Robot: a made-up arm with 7 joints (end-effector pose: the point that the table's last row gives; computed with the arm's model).
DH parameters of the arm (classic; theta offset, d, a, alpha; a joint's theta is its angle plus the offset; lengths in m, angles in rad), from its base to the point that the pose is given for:
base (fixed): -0.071 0 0 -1.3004
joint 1: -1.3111 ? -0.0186 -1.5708
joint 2: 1.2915 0 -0.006 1.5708
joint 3: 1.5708 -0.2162 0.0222 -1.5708
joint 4: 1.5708 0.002 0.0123 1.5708
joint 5: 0 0.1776 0.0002 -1.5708
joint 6: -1.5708 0 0.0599 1.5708
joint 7: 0 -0.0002 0 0
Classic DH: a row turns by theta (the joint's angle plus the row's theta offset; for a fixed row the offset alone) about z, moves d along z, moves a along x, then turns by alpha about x.
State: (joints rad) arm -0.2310 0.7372 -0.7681 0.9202 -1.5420 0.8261 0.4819
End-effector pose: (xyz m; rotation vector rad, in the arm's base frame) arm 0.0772 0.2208 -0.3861 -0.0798 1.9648 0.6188
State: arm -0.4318 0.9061 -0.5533 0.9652 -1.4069 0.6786 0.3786
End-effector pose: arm 0.1857 0.2966 -0.3135 -0.1219 1.4298 0.7574
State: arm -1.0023 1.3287 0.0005 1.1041 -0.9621 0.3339 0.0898
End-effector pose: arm 0.2731 0.4186 0.0099 -0.1437 0.1099 0.8638
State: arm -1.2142 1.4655 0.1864 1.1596 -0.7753 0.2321 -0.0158
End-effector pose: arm 0.2252 0.4384 0.1051 -0.1341 -0.2710 0.8857
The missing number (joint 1, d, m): 0.0498
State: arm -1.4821 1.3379 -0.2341 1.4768 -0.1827 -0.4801 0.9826
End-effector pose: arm 0.2726 0.4098 0.0916 0.5574 -0.7115 1.7480
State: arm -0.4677 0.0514 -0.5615 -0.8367 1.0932 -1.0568 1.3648
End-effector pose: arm 0.1081 -0.0710 -0.0420 -0.8268 -2.1383 0.1766
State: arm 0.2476 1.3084 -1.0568 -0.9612 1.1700 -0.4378 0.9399
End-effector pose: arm -0.0200 0.0456 -0.1569 0.4179 -1.0296 -0.8729
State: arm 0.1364 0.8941 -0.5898 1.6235 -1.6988 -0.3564 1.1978
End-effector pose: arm -0.1055 0.4195 -0.2432 0.9730 0.6427 2.4529
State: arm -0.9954 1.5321 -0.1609 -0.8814 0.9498 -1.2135 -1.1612
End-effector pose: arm 0.1569 0.0607 0.0376 -2.2767 0.2417 0.5423
